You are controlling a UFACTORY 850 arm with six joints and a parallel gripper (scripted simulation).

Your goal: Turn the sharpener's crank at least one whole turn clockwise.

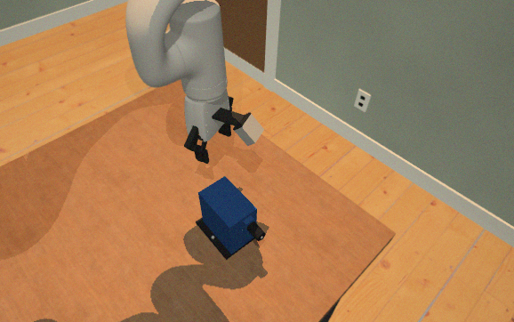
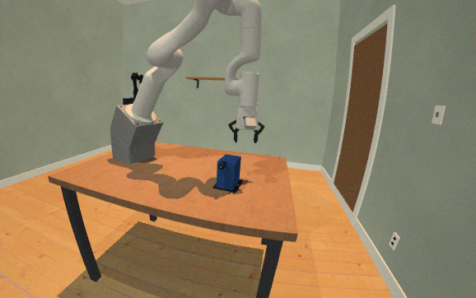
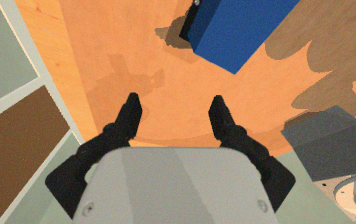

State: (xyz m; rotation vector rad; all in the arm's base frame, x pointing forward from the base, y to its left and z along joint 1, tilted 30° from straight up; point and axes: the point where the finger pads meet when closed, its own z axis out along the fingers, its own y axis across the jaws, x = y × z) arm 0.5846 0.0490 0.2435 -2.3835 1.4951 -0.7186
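Right now my hand is 3 cm past the dark crank knob, 20 cm to the left of it and 7 cm above it.
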